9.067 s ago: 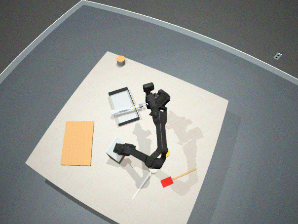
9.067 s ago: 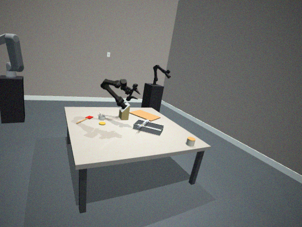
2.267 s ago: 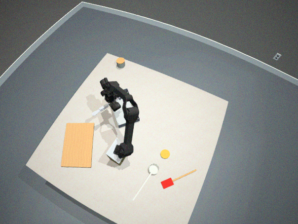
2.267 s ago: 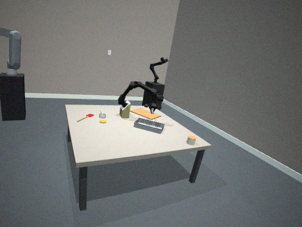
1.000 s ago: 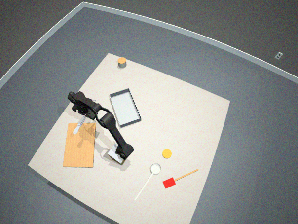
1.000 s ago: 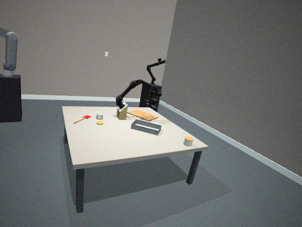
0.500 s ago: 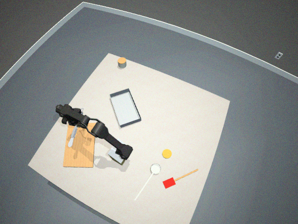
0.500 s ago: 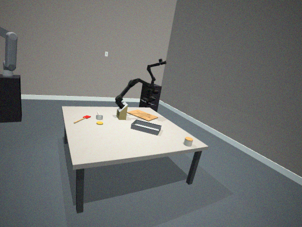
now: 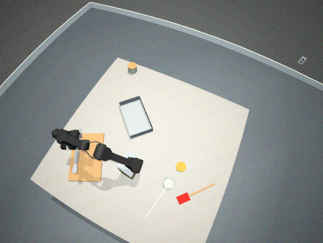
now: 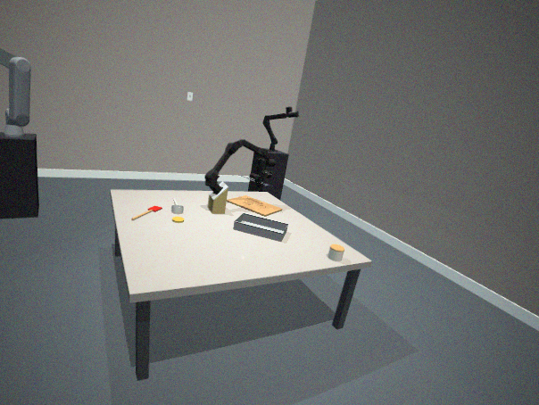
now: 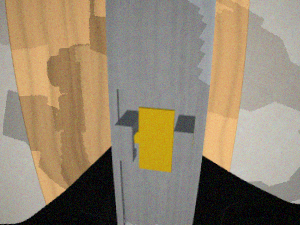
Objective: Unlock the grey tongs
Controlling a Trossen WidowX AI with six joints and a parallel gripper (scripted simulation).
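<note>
Right now the yellow lock piece is 4 cm above my gripper tip, 2 cm ahead of it and 1 cm to the left of it. From my gripper tip the other things lie so: roasting tin: 41 cm ahead, 21 cm to the right, 13 cm below; then wooden board: 15 cm below, 1 cm behind; then yellow disc: 66 cm to the right, 17 cm ahead, 15 cm below.
</note>
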